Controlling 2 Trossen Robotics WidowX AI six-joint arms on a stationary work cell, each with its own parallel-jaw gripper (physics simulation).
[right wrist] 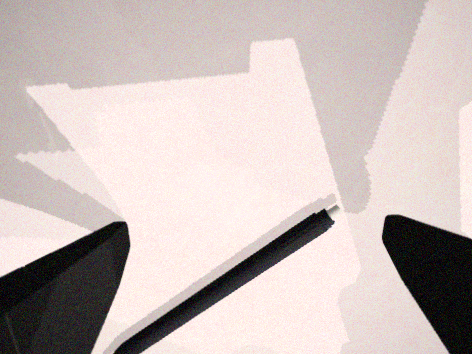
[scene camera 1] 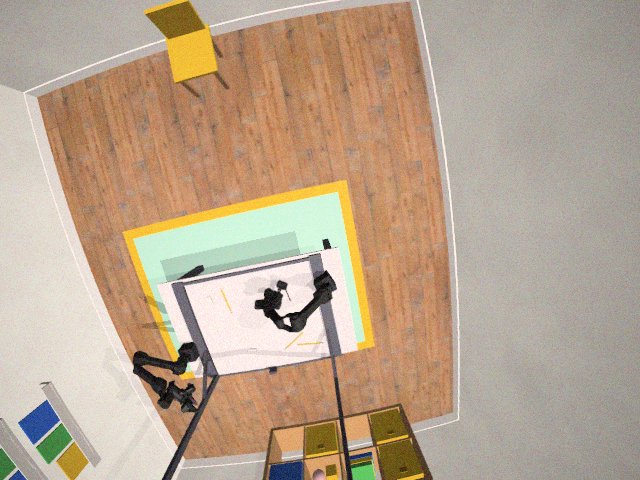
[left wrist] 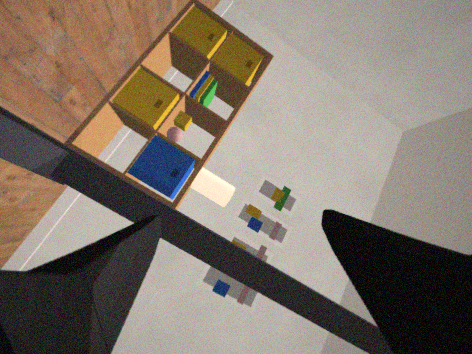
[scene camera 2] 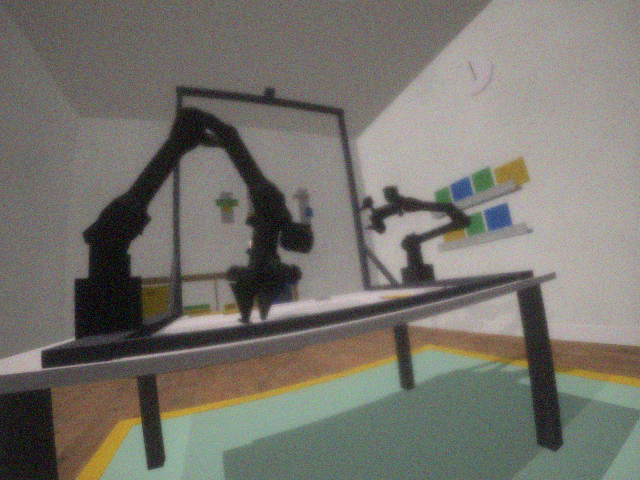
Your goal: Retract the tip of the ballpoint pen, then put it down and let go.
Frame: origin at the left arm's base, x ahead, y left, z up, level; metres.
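Seen in the pictures: left gripper, fingertip midpoint: (scene camera 1: 197, 408) (left wrist: 242, 220) (scene camera 2: 360, 220); right gripper, fingertip midpoint: (right wrist: 257, 230) (scene camera 1: 283, 289) (scene camera 2: 255, 321); left arm's base, link origin: (scene camera 1: 186, 356); right arm's base, link origin: (scene camera 1: 325, 287).
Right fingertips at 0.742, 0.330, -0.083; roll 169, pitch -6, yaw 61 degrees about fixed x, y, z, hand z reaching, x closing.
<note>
Offsets run from my right fingertips to a thing's middle, as dx, dy, dz. Level surfaces: height alone.
The black ballpoint pen @(+0.021, -0.032, -0.001) (scene camera 1: 288, 293) (right wrist: 230, 280) lies on the white table @(dz -0.005) (scene camera 1: 237, 330) (right wrist: 200, 160). In the right wrist view it slants from the bottom edge up to the right. A short silvery piece shows at its upper end; I cannot tell whether that is the tip or the button. The lower end is cut off. My right gripper (scene camera 1: 271, 296) (scene camera 2: 255, 318) (right wrist: 257, 230) is open just above the table, its fingers wide apart on either side of the pen, with nothing held. My left gripper (scene camera 1: 193, 397) (scene camera 2: 368, 214) (left wrist: 242, 220) is open and empty, raised away from the table.
Thin yellow strips @(-0.385, -0.009, -0.001) (scene camera 1: 226, 300) @(-0.015, -0.387, -0.001) (scene camera 1: 294, 340) @(+0.085, -0.428, -0.001) (scene camera 1: 310, 343) lie on the table. A dark frame (scene camera 2: 351, 191) rises at the table's far side in scene camera 2. A shelf unit (left wrist: 106, 100) with yellow and blue bins stands beyond the table.
</note>
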